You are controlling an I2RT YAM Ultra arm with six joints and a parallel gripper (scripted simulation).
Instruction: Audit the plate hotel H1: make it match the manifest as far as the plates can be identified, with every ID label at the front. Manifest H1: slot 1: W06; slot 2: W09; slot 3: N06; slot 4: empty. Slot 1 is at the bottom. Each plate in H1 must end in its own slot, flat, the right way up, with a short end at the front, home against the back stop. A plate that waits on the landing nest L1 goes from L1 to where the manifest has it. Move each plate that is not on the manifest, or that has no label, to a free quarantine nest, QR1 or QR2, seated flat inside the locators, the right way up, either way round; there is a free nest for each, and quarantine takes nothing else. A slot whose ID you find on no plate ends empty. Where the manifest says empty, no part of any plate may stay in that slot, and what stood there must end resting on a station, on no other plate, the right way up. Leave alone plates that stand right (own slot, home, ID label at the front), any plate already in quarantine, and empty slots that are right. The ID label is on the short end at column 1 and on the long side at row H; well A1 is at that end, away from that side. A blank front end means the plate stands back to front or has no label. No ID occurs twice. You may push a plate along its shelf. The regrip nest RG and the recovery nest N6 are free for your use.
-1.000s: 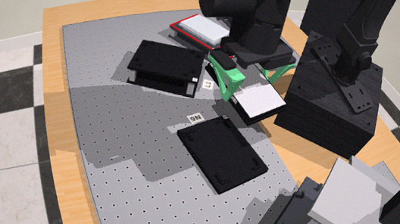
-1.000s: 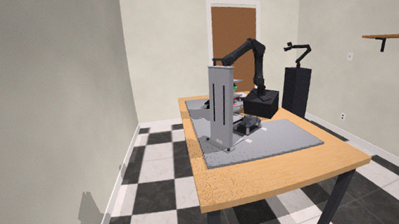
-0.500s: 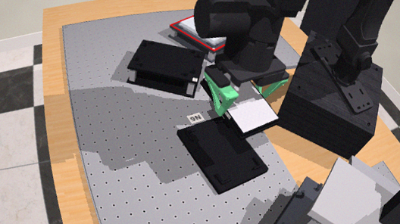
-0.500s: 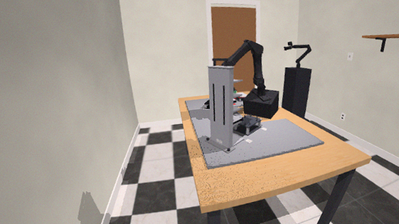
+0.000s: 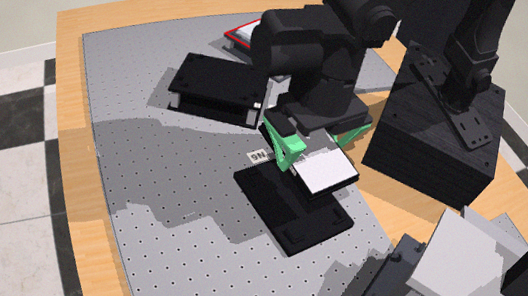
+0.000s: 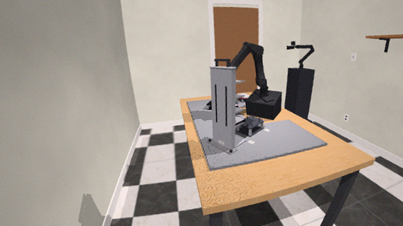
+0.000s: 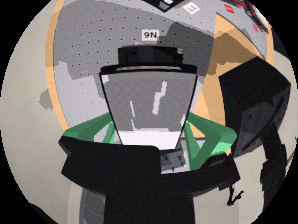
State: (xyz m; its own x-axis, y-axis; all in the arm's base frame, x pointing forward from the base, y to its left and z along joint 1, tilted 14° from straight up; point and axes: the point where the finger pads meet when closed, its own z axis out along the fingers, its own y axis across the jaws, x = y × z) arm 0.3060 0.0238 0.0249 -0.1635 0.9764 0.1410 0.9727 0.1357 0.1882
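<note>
Right now the flat black nest N6 is 100 mm below my hand. Round my hand: tag L1 (60 mm behind, 200 mm to the right, 110 mm below); then black landing nest L1 (40 mm ahead, 260 mm to the right, 60 mm below); then N6 tag (10 mm ahead, 110 mm to the right, 110 mm below).
</note>
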